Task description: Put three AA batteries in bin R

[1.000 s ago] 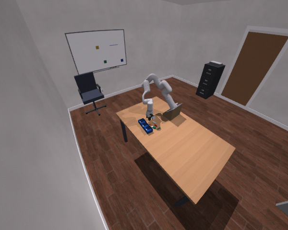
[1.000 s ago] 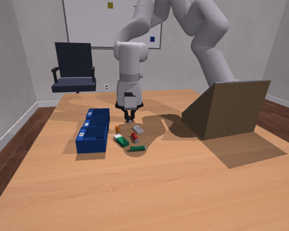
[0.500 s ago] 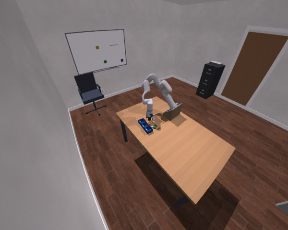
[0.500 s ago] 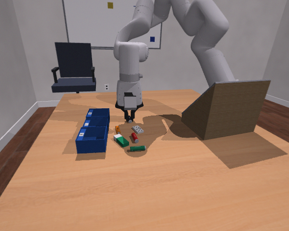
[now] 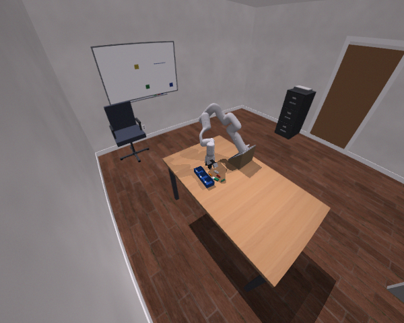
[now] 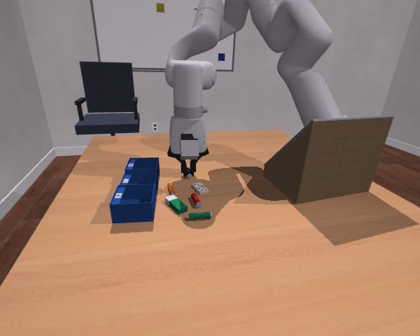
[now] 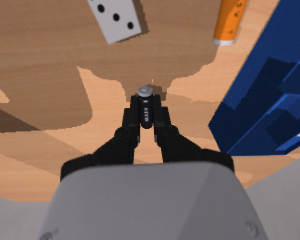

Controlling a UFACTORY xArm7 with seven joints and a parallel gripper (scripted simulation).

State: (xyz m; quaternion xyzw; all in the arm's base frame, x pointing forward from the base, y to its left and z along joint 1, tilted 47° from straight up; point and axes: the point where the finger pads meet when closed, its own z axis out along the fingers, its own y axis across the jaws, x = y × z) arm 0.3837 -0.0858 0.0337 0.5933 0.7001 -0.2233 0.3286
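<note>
Right now my hand is 50 mm short of the orange battery, 90 mm to the right of it and 20 mm above it. The rest, counted from my hand: red battery (10 mm behind, 150 mm to the left, 20 mm below); then white domino (30 mm behind, 90 mm to the left, 20 mm below); then black AA battery (20 mm below).
</note>
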